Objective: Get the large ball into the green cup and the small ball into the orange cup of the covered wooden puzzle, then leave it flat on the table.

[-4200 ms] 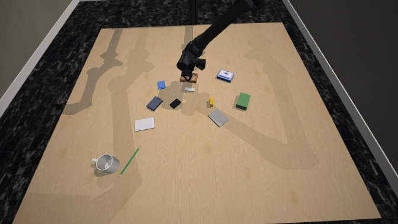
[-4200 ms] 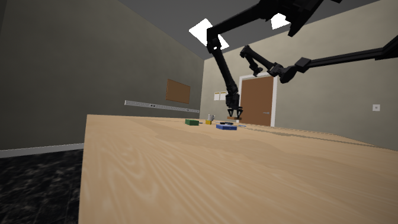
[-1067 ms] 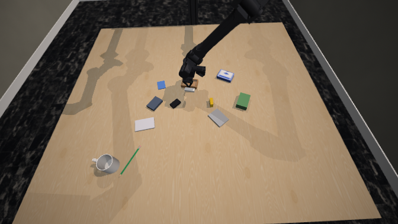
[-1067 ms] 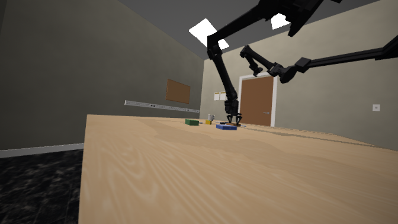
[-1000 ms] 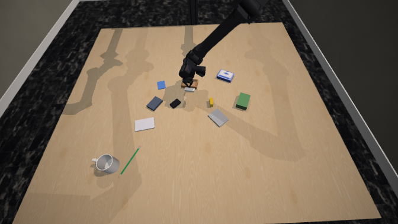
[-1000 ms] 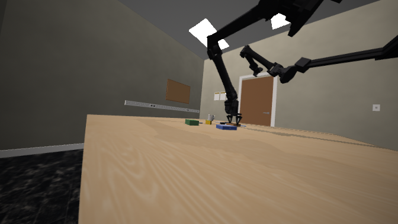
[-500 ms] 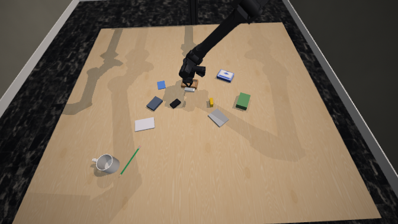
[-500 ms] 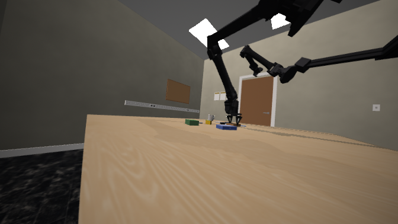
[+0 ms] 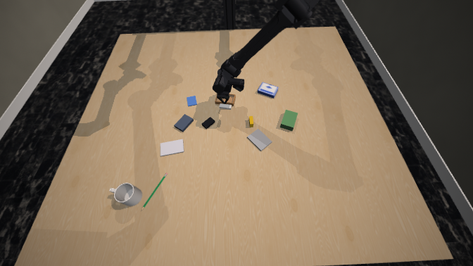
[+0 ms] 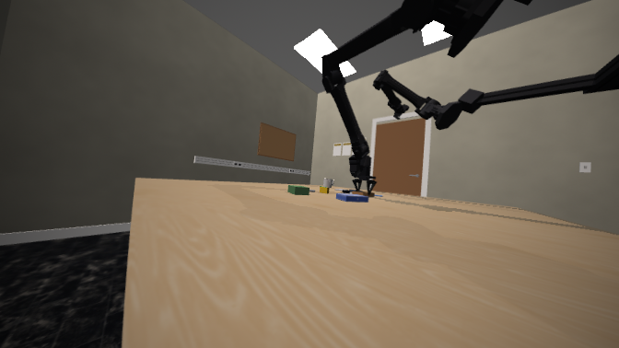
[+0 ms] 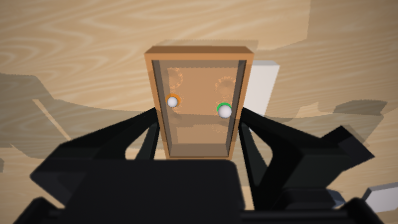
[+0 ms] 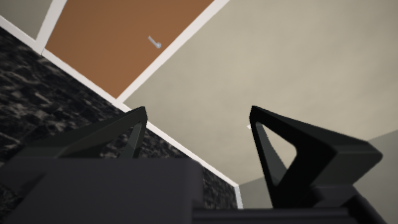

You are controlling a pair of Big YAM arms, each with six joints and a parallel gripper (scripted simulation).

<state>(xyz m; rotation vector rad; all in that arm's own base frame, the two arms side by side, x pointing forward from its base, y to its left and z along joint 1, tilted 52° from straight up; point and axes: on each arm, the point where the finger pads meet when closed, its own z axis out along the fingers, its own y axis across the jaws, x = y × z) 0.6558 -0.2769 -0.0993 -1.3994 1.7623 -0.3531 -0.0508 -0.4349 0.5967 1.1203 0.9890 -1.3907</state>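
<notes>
My left gripper is now 20 mm above the covered wooden puzzle. Also, from my left hand: black block 150 mm ahead, 110 mm to the right, 20 mm below; white block 50 mm ahead, 20 mm below, 10 mm to the right; yellow block 180 mm ahead, 120 mm to the left, 10 mm below.
</notes>
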